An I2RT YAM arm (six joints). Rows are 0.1 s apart.
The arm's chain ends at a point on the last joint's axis. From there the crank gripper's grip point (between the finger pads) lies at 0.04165 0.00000 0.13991 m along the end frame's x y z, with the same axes.
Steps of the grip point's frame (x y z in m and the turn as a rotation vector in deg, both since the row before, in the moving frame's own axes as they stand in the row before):
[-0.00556, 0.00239, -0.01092, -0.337, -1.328, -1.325]
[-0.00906, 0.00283, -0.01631, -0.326, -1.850, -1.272]
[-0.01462, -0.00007, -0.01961, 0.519, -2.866, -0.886]
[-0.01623, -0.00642, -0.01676, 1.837, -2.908, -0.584]
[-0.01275, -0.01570, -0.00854, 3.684, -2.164, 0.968]
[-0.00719, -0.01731, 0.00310, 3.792, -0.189, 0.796]
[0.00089, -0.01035, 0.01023, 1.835, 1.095, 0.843]
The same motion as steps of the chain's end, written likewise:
[-0.00230, 0.00249, -0.01185, -0.337, -1.328, -1.325]
[-0.00452, 0.00290, -0.01758, -0.326, -1.850, -1.272]
[-0.00756, 0.00180, -0.02151, 0.519, -2.866, -0.886]
[-0.00905, -0.00152, -0.01861, 1.837, -2.908, -0.584]
[-0.00751, -0.00732, -0.00975, 3.684, -2.164, 0.968]
[-0.00679, -0.00863, 0.00325, 3.792, -0.189, 0.796]
[-0.00180, -0.00652, 0.01111, 1.835, 1.095, 0.843]

